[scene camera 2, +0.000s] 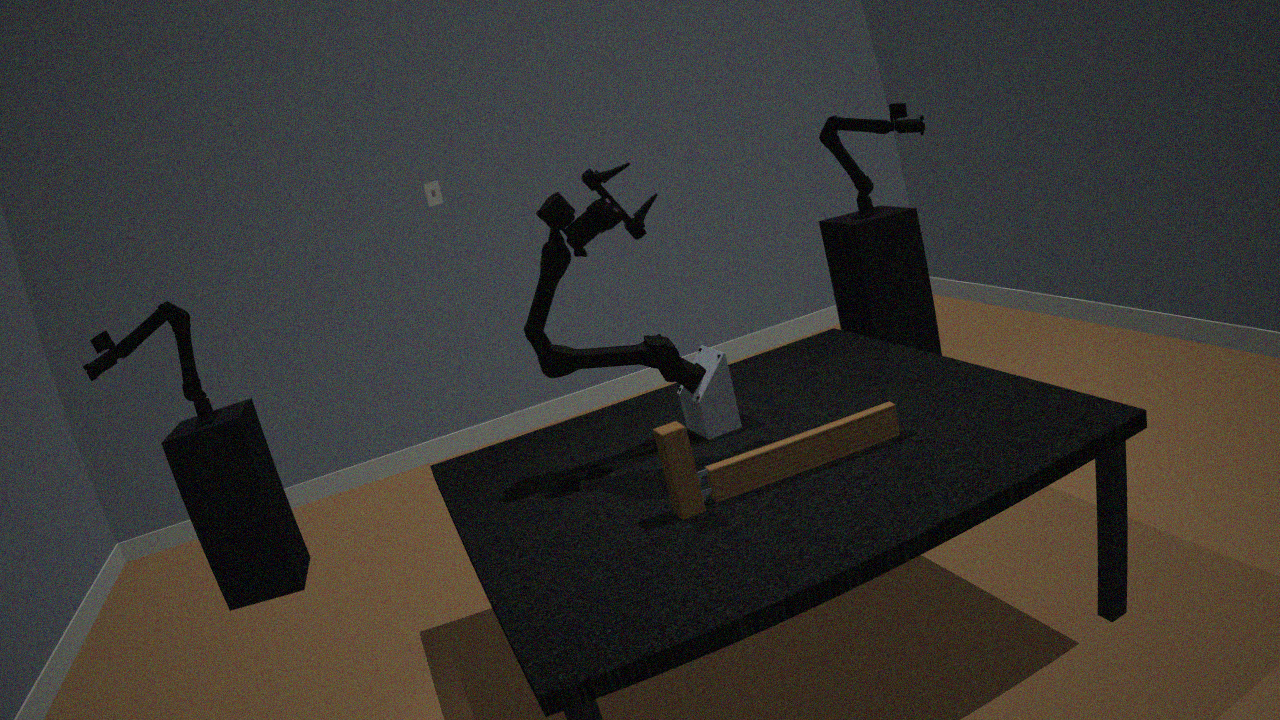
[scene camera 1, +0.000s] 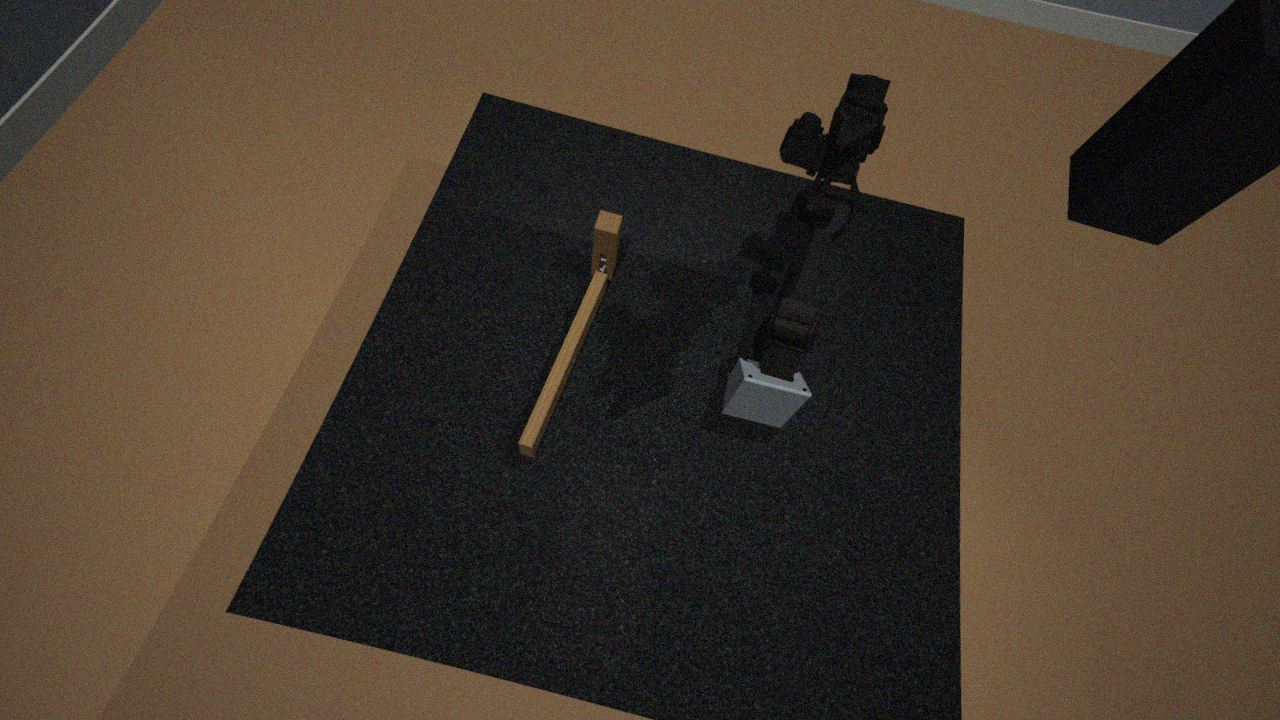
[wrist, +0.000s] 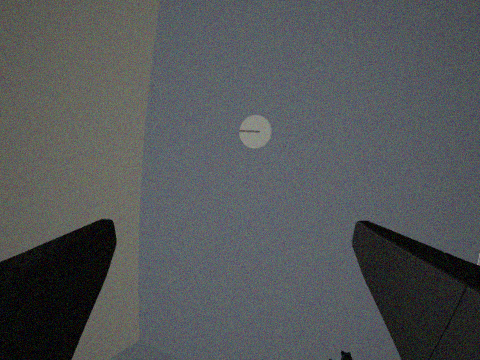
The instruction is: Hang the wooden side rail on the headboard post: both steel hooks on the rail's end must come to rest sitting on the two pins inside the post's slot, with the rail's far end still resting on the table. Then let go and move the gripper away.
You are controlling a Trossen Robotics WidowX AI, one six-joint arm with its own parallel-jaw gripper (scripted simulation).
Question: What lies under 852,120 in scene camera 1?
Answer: The gripper.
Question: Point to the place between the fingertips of the gripper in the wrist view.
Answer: At 236,233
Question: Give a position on a wooden headboard post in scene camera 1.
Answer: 607,229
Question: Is the gripper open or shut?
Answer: Open.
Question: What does the gripper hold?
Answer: Nothing.
